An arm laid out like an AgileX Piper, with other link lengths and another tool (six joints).
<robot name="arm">
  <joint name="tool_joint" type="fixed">
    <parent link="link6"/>
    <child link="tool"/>
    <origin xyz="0.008 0.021 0.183" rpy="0.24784 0 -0.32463"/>
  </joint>
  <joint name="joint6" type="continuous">
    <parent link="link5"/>
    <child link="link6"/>
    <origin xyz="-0.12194 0 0" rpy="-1.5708 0 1.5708"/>
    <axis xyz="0 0 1"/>
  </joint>
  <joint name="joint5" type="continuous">
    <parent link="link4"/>
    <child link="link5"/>
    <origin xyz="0 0 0" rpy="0 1.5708 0"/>
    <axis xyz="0 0 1"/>
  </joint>
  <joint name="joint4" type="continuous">
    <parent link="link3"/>
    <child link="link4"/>
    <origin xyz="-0.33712 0.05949 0" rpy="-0.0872 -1.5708 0"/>
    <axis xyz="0 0 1"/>
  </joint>
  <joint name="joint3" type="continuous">
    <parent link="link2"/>
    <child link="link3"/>
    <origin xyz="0.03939 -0.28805 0" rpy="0 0 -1.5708"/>
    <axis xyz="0 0 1"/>
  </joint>
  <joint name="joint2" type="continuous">
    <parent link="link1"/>
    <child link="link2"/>
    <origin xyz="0 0 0" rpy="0 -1.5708 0"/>
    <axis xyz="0 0 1"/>
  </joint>
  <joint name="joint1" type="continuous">
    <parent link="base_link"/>
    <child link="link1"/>
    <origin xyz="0 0 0.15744" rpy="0 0 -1.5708"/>
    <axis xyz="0 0 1"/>
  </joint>
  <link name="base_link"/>
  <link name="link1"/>
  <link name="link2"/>
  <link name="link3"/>
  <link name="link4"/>
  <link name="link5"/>
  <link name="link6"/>
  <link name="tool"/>
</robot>
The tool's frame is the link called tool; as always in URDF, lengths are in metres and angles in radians. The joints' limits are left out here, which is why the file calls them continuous.
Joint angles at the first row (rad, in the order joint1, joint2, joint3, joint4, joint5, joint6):
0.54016, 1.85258, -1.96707, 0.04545, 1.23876, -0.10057
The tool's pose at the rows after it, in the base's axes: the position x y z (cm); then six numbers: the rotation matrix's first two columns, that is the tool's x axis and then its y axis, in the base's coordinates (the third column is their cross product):
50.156 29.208 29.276 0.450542 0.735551 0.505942 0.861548 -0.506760 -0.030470
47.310 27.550 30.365 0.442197 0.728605 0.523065 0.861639 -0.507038 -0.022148
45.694 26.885 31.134 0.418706 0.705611 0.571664 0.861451 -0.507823 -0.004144
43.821 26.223 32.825 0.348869 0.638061 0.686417 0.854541 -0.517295 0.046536
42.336 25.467 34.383 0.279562 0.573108 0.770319 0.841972 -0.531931 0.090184
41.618 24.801 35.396 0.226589 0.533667 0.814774 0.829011 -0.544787 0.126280
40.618 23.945 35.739 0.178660 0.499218 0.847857 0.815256 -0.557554 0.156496
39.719 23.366 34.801 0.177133 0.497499 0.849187 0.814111 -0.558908 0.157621
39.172 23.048 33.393 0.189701 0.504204 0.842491 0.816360 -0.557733 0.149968
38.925 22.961 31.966 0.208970 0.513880 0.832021 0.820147 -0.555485 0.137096
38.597 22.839 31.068 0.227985 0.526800 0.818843 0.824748 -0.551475 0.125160
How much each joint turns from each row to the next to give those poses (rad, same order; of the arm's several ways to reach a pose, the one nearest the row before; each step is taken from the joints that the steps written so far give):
0.00001, -0.12508, 0.08856, -0.00121, 0.00427, 0.00001
-0.00001, -0.13720, 0.14241, 0.00196, -0.02665, -0.00001
-0.00001, -0.11705, 0.13708, 0.01127, -0.07963, -0.00001
0.00000, -0.19824, 0.23499, 0.02377, -0.19245, 0.00000
0.00000, -0.15317, 0.17036, 0.01722, -0.15018, 0.00001
0.00002, -0.09000, 0.09963, 0.00093, -0.09701, 0.00001
0.00000, -0.09394, 0.10843, -0.00001, -0.08924, 0.00001
0.00001, -0.04698, 0.05729, -0.00001, -0.01349, 0.00001
-0.00004, -0.02169, 0.03997, 0.00086, -0.00148, -0.00006
0.00000, -0.00111, 0.02192, 0.00238, 0.00519, -0.00001
0.00001, 0.00199, 0.00261, -0.00003, 0.02434, 0.00003

